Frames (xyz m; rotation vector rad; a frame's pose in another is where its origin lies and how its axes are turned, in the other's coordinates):
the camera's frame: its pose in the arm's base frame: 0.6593 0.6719 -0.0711 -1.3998 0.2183 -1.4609
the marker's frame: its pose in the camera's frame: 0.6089 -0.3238 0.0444 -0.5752 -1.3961 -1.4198
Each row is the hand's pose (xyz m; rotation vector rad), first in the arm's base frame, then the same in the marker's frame.
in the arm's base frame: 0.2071 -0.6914 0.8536 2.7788 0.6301 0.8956
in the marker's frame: -1.0376 0.4074 -0.4489 0.0404 0.0200 0.5733
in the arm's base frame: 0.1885 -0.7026 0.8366 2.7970 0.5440 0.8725
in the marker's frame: -1.0601 0.3917 -0.4457 0.0293 -0.0097 0.6258
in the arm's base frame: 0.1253 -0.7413 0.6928 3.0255 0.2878 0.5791
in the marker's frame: -1.1599 0.2925 -0.3659 0.1939 -0.1913 0.8192
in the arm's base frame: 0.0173 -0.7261 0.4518 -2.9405 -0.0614 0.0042
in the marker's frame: -1.2598 0.0835 -0.2382 0.5700 -0.4479 0.9872
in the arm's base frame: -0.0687 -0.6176 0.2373 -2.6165 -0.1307 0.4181
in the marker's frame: -1.2632 -0.1450 -0.1243 1.0002 -0.5642 0.9524
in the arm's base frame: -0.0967 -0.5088 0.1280 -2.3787 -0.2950 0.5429
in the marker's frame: -1.2122 -0.2785 -0.0600 1.2647 -0.5275 0.8317
